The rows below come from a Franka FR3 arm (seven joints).
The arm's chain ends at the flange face. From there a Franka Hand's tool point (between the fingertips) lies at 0.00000 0.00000 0.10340 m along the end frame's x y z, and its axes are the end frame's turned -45 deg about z.
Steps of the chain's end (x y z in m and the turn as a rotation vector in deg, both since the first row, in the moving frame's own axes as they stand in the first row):
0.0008, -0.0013, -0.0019, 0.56, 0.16, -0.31
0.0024, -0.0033, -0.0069, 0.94, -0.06, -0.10
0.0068, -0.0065, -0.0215, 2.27, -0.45, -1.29
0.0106, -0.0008, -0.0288, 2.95, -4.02, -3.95
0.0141, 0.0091, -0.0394, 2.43, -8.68, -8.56
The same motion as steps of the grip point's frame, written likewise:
0.0024, -0.0009, -0.0019, 0.28, 0.51, -0.31
0.0052, -0.0019, -0.0069, 0.71, 0.62, -0.10
0.0117, -0.0033, -0.0216, 1.92, 1.29, -1.29
0.0064, -0.0019, -0.0292, 4.93, -0.76, -3.95
-0.0054, 0.0029, -0.0407, 7.86, -4.42, -8.56

